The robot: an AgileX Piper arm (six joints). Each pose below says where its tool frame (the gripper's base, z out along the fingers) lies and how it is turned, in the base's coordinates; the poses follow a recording.
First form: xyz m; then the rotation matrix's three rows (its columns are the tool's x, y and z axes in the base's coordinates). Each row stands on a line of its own.
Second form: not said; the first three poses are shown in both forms.
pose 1, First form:
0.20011 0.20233 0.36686
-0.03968 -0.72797 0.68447
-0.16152 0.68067 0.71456
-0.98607 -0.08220 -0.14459
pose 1, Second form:
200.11 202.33 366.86
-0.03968 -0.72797 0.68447
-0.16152 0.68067 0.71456
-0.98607 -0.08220 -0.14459

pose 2, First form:
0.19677 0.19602 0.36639
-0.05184 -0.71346 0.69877
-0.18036 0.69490 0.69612
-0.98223 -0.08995 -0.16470
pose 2, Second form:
196.77 196.02 366.39
-0.05184 -0.71346 0.69877
-0.18036 0.69490 0.69612
-0.98223 -0.08995 -0.16470

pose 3, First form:
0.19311 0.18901 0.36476
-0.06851 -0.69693 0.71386
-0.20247 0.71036 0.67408
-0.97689 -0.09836 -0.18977
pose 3, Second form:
193.11 189.01 364.76
-0.06851 -0.69693 0.71386
-0.20247 0.71036 0.67408
-0.97689 -0.09836 -0.18977

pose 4, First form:
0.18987 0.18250 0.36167
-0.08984 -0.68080 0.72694
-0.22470 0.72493 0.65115
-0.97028 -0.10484 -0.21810
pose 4, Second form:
189.87 182.50 361.67
-0.08984 -0.68080 0.72694
-0.22470 0.72493 0.65115
-0.97028 -0.10484 -0.21810

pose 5, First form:
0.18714 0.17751 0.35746
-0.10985 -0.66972 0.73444
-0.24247 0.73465 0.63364
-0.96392 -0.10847 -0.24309
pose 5, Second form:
187.14 177.51 357.46
-0.10985 -0.66972 0.73444
-0.24247 0.73465 0.63364
-0.96392 -0.10847 -0.24309

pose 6, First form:
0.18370 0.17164 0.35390
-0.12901 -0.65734 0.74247
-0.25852 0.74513 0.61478
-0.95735 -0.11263 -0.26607
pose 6, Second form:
183.70 171.64 353.90
-0.12901 -0.65734 0.74247
-0.25852 0.74513 0.61478
-0.95735 -0.11263 -0.26607

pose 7, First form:
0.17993 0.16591 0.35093
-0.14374 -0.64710 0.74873
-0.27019 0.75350 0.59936
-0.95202 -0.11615 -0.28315
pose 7, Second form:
179.93 165.91 350.93
-0.14374 -0.64710 0.74873
-0.27019 0.75350 0.59936
-0.95202 -0.11615 -0.28315

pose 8, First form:
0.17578 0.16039 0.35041
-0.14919 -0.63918 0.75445
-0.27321 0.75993 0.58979
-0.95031 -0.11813 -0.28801
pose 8, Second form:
175.78 160.39 350.41
-0.14919 -0.63918 0.75445
-0.27321 0.75993 0.58979
-0.95031 -0.11813 -0.28801

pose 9, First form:
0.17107 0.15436 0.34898
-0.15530 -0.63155 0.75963
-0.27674 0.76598 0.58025
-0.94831 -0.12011 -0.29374
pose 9, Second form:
171.07 154.36 348.98
-0.15530 -0.63155 0.75963
-0.27674 0.76598 0.58025
-0.94831 -0.12011 -0.29374

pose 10, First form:
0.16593 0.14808 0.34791
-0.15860 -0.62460 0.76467
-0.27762 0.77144 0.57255
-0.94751 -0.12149 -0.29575
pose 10, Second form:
165.93 148.08 347.91
-0.15860 -0.62460 0.76467
-0.27762 0.77144 0.57255
-0.94751 -0.12149 -0.29575

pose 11, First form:
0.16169 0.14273 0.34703
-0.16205 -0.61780 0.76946
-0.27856 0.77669 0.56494
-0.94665 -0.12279 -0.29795
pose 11, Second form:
161.69 142.73 347.03
-0.16205 -0.61780 0.76946
-0.27856 0.77669 0.56494
-0.94665 -0.12279 -0.29795

